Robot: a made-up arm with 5 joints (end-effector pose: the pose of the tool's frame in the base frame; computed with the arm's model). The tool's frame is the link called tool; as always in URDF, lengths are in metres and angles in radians.
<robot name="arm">
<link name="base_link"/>
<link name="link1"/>
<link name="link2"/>
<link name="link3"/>
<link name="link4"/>
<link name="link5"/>
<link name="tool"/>
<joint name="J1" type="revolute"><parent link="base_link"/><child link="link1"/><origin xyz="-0.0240 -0.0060 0.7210" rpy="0.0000 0.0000 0.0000"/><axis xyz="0.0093 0.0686 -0.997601"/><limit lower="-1.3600" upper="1.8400" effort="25" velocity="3.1"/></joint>
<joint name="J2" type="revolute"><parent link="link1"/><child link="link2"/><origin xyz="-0.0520 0.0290 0.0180" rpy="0.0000 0.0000 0.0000"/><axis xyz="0.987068 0.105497 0.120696"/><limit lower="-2.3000" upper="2.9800" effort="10" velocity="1.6"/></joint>
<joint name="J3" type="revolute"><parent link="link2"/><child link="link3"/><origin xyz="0.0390 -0.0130 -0.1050" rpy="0.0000 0.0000 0.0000"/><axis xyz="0 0 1"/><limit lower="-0.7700" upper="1.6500" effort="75" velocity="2.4"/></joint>
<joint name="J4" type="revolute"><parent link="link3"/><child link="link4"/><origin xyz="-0.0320 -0.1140 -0.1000" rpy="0.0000 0.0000 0.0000"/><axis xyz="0 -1 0"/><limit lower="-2.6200" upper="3.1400" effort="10" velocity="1.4"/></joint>
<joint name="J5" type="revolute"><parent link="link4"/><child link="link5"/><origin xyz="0.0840 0.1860 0.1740" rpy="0.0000 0.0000 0.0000"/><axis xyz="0 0 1"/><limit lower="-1.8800" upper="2.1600" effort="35" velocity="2.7"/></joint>
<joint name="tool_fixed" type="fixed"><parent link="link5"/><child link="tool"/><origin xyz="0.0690 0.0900 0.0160" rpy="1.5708 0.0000 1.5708"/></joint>
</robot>
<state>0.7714 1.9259 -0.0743 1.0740 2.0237</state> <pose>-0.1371 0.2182 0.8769 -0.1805 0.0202 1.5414</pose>
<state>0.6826 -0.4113 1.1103 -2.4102 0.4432</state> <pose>-0.1945 0.0538 0.3247 -1.5064 -1.5013 1.0166</pose>
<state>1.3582 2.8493 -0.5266 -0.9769 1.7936</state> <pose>0.0758 -0.1176 0.8538 1.4163 1.2814 -2.2798</pose>
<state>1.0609 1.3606 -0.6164 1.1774 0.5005</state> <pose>0.0629 0.0943 0.9595 1.0970 -0.5855 0.5148</pose>
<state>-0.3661 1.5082 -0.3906 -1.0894 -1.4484</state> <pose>-0.0227 0.3661 0.6365 -2.0588 -2.2036 0.4402</pose>
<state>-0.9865 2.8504 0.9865 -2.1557 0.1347</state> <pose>-0.1760 -0.1921 1.1452 0.9392 -0.5801 -1.1651</pose>
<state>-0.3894 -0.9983 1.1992 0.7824 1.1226</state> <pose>-0.2247 -0.1380 0.7511 1.3762 -1.8572 -1.2022</pose>
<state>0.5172 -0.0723 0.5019 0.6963 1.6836</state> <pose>-0.1922 0.1444 0.6761 -0.7235 1.9841 1.8003</pose>
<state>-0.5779 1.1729 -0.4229 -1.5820 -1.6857</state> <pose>-0.1600 0.3351 0.5071 1.1474 2.4402 -0.8334</pose>
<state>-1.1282 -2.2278 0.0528 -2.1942 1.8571</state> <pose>0.2457 -0.0291 0.8970 1.2937 2.3029 0.6796</pose>
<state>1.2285 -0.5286 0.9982 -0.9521 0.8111</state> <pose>0.0828 0.1108 0.4974 -2.1202 -1.8645 -0.6848</pose>
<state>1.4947 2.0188 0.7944 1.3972 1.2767</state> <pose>0.0786 0.3173 0.7555 -0.6945 -0.7141 0.4354</pose>
